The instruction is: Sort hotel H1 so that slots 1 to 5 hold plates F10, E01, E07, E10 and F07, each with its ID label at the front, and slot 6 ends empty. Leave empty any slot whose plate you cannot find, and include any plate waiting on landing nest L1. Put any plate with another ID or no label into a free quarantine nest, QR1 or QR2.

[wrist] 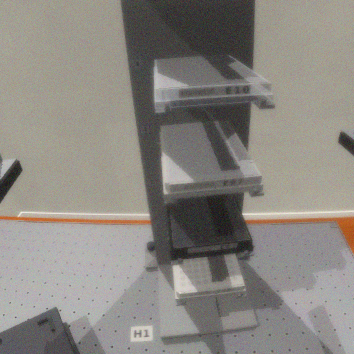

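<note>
Hotel H1 is a dark upright column; four of its plates show, one above another. The top one, a clear-lidded plate, reads E10 on its front. Below it, a pale lidded plate has a blurred front label that seems to read E07. Under that, a black plate has a front label too dim to read. The lowest, a white plate, shows no readable label. My gripper is open and empty, its fingertips at the left and right edges of the view, in front of the hotel. The higher slots and nests QR1 and QR2 cannot be made out.
The H1 sign lies on the perforated grey deck, left of the hotel's foot. A dark block-like fixture stands at the lower left. An orange edge runs along the back of the deck, before a plain wall.
</note>
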